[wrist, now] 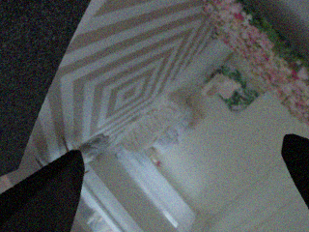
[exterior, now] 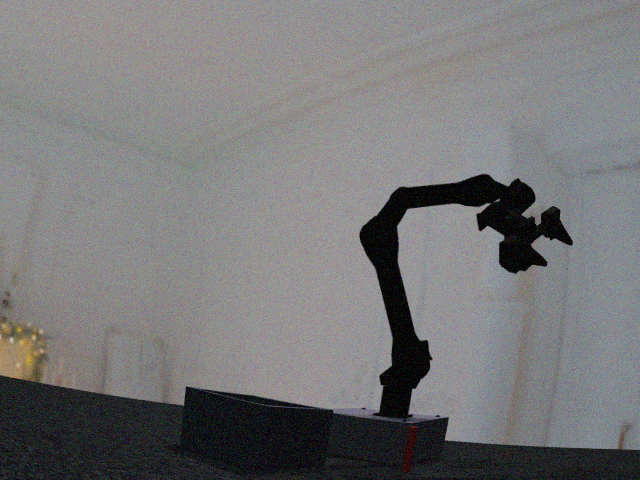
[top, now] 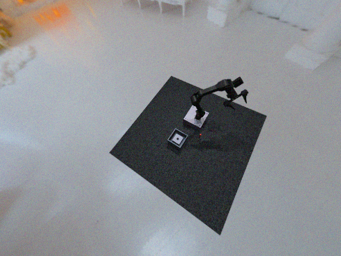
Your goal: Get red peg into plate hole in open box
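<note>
My gripper tip is now 380 mm above the red peg, 210 mm to the left of it and 210 mm short of it. The rest, counted from my gripper tip: box: 420 mm to the right, 400 mm below, 340 mm ahead; plate: 420 mm to the right, 380 mm below, 340 mm ahead.
</note>
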